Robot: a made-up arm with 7 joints. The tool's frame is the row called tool. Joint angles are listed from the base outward. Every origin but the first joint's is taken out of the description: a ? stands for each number. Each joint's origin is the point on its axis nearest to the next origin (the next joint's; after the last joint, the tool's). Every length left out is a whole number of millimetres.
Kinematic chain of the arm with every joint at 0, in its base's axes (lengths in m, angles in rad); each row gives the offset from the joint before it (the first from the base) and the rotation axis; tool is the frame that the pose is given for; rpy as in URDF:
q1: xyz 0 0 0.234 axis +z
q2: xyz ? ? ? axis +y
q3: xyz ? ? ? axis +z
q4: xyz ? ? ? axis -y
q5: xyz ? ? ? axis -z
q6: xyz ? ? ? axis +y
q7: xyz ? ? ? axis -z
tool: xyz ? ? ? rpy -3.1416 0 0
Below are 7 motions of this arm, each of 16 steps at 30 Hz.
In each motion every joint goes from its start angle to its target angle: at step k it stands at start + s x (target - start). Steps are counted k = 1, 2, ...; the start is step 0. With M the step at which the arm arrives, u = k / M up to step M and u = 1 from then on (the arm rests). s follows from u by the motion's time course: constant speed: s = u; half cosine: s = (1 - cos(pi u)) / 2; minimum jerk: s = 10 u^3 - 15 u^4 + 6 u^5.
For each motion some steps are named. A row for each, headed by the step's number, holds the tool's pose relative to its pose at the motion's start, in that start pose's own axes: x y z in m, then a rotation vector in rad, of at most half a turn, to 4 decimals.
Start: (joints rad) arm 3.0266 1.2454 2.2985 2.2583 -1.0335 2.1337 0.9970
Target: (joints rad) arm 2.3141 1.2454 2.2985 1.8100 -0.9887 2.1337 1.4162
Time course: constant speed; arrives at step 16
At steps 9, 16:
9: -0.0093 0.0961 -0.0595 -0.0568 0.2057 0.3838
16: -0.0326 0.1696 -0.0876 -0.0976 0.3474 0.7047

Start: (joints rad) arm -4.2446 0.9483 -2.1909 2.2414 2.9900 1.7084 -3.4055
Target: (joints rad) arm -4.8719 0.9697 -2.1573 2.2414 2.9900 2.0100 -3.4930
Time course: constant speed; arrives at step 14
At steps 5, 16:
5: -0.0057 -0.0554 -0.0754 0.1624 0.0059 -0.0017
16: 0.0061 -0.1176 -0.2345 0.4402 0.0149 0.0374

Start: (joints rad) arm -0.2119 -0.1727 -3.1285 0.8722 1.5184 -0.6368 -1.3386
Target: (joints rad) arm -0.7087 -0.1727 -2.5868 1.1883 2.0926 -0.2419 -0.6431
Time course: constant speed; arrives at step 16
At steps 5, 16:
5: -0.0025 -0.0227 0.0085 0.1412 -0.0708 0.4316
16: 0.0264 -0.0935 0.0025 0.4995 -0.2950 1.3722

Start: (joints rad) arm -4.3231 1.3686 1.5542 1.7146 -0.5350 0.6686 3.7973
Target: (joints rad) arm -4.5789 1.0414 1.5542 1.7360 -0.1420 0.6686 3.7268
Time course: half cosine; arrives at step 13
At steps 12, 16:
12: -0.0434 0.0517 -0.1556 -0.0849 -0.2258 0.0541
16: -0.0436 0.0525 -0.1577 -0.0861 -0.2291 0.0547

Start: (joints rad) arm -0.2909 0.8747 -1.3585 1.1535 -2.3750 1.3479 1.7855
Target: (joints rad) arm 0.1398 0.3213 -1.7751 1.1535 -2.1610 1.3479 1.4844
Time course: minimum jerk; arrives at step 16
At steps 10, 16:
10: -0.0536 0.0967 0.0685 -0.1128 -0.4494 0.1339
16: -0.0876 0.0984 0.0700 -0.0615 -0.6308 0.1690

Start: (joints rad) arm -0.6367 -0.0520 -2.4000 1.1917 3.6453 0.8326 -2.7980
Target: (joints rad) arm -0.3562 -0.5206 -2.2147 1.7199 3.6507 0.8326 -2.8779
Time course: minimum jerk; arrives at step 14
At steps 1, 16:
1: -0.0004 -0.0006 0.0001 0.0008 -0.0007 0.0014
16: -0.0932 -0.1606 0.0105 0.1098 -0.1492 0.4460

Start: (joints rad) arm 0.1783 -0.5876 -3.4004 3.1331 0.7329 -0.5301 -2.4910
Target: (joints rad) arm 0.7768 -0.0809 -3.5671 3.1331 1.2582 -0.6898 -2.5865
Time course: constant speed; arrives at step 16
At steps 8, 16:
8: -0.0636 0.0899 -0.0002 -0.1032 -0.1950 0.4635
16: -0.1579 0.1100 -0.0151 -0.1172 -0.4225 0.9343

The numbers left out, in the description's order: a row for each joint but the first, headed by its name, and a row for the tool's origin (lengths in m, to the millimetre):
q2: 0 0 0
q3: 0 0 0.216
q4: 0.054 0 0
q5: 0.063 0 -0.279
q6: 0 0 0
q7: 0.115 0 -0.147
tool: 0 0 0

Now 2 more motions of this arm.
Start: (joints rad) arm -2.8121 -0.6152 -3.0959 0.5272 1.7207 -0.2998 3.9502
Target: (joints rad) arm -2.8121 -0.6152 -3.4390 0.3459 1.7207 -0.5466 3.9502
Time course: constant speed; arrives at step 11
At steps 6, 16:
6: -0.0926 0.0113 -0.0165 -0.0734 -0.2621 0.1250
16: -0.1619 0.0058 -0.0426 -0.1125 -0.4828 0.2212

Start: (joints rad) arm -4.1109 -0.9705 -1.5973 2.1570 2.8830 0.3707 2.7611
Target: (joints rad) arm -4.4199 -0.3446 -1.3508 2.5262 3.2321 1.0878 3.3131
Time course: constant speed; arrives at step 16
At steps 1, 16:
1: 0.0355 -0.0031 0.0109 -0.0161 0.0895 0.0328
16: 0.4848 -0.1641 -0.0790 0.2761 1.2839 0.6451

